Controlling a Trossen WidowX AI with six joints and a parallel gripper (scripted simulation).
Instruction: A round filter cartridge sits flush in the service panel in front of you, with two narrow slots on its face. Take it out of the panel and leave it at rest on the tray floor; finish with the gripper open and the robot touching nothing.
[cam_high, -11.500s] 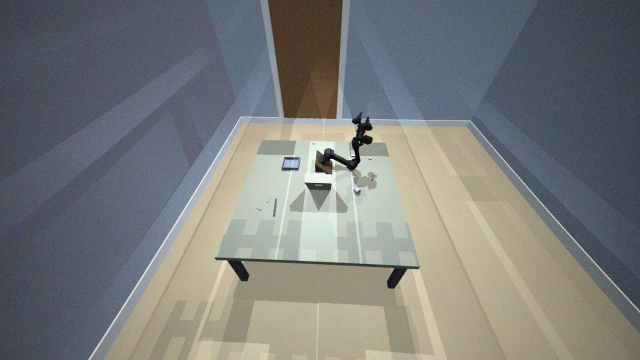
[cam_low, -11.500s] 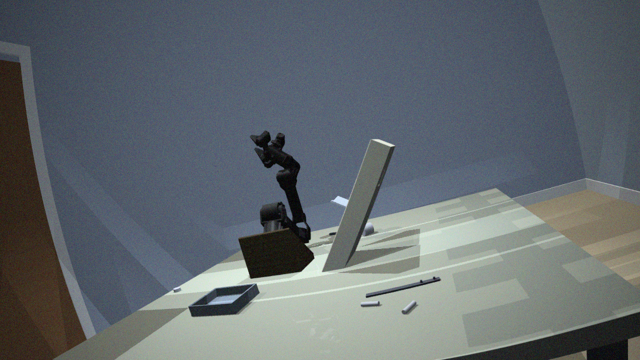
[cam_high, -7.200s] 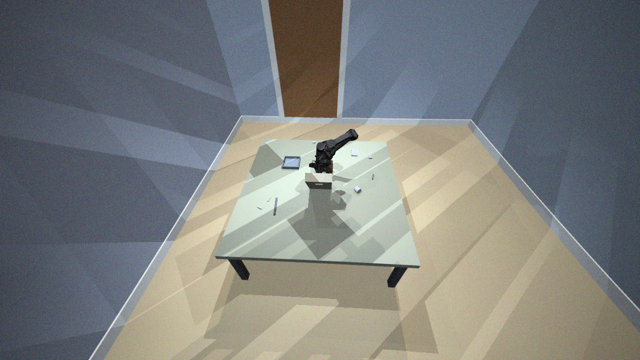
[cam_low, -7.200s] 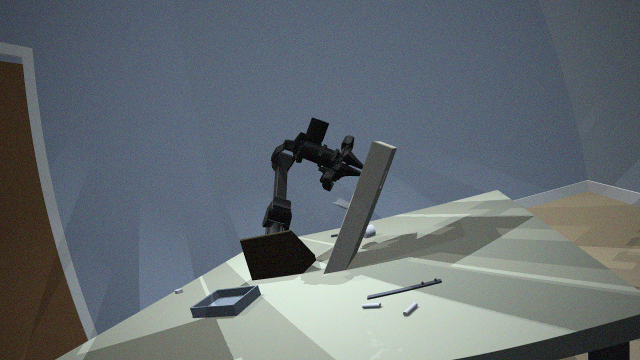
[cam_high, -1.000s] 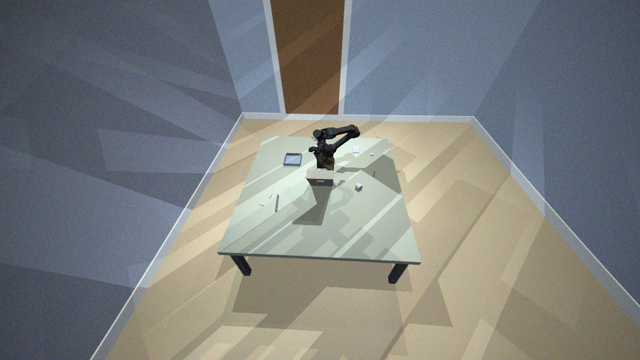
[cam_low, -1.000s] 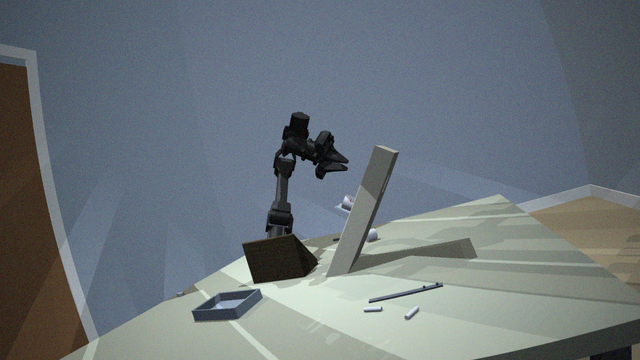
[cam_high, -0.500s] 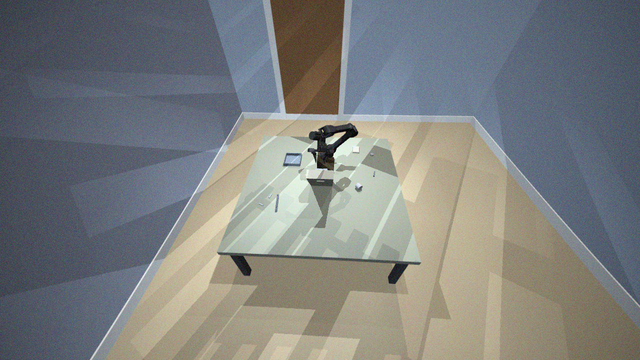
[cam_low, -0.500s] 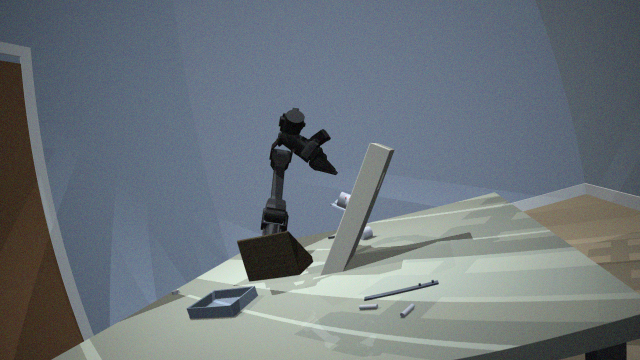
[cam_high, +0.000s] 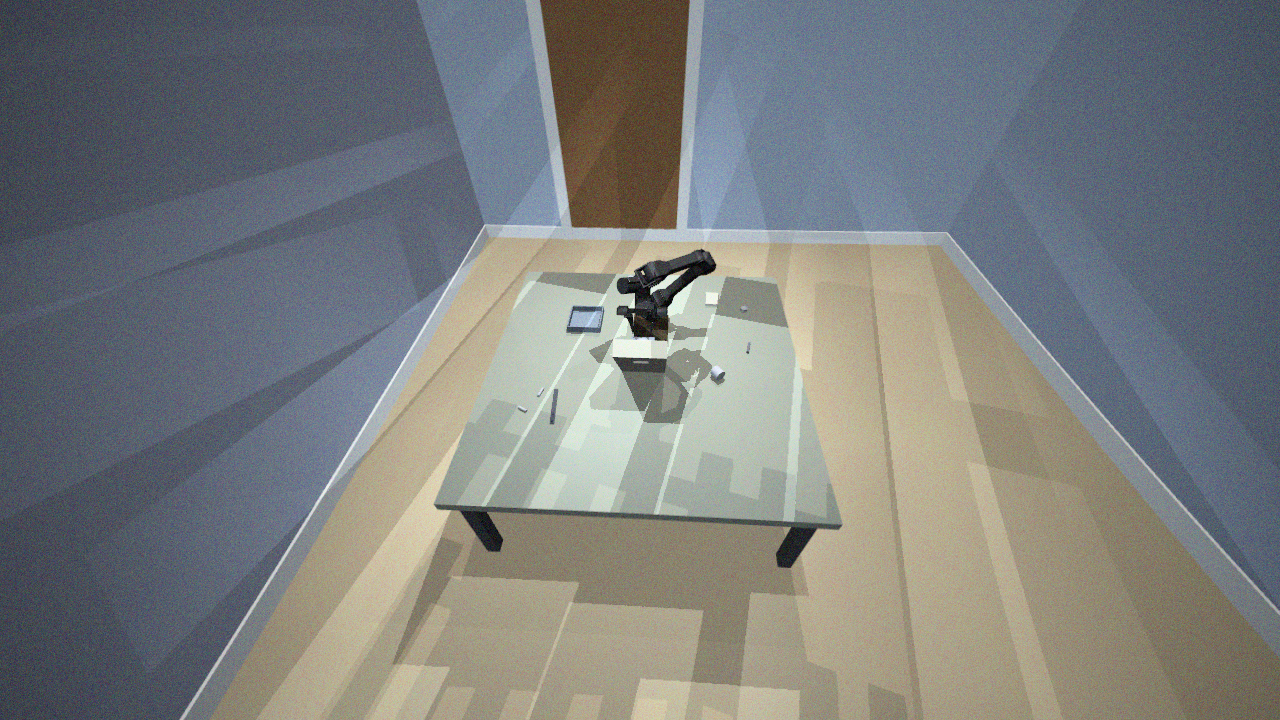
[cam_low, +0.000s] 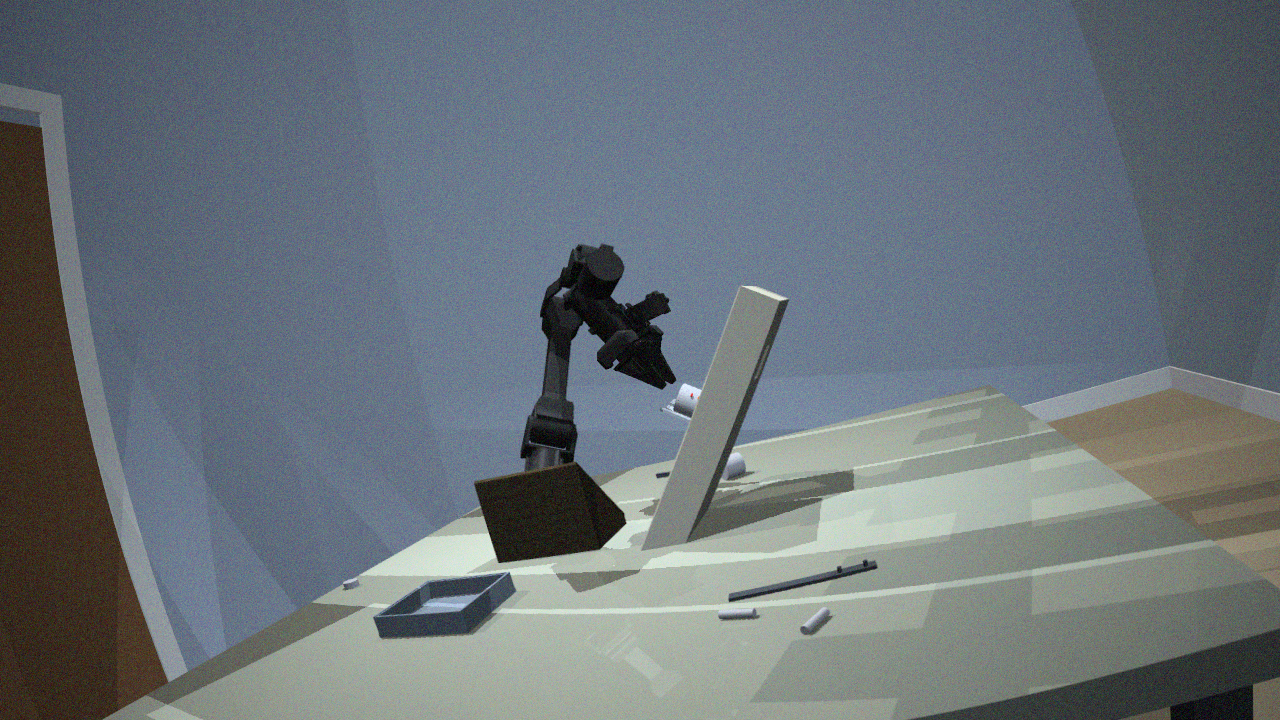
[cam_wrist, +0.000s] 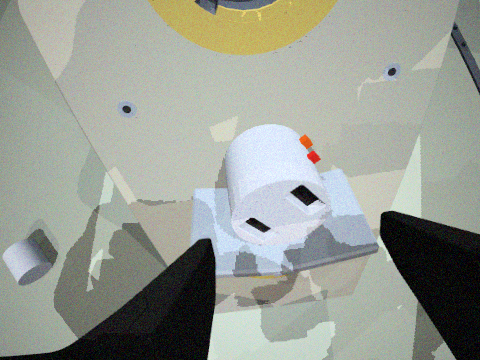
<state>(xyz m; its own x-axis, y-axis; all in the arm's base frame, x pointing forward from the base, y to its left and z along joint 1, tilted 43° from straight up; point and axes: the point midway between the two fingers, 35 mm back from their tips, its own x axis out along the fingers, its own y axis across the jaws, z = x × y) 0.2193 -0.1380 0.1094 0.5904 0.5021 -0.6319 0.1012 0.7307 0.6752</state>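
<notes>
Now: the white round filter cartridge 20 mm ahead of my gripper tip and 30 mm below it. From my gripper tip the other things lie so: shallow grey tray: 350 mm behind, 240 mm to the right, 220 mm below; then pale service panel: 70 mm ahead, 50 mm below.
</notes>
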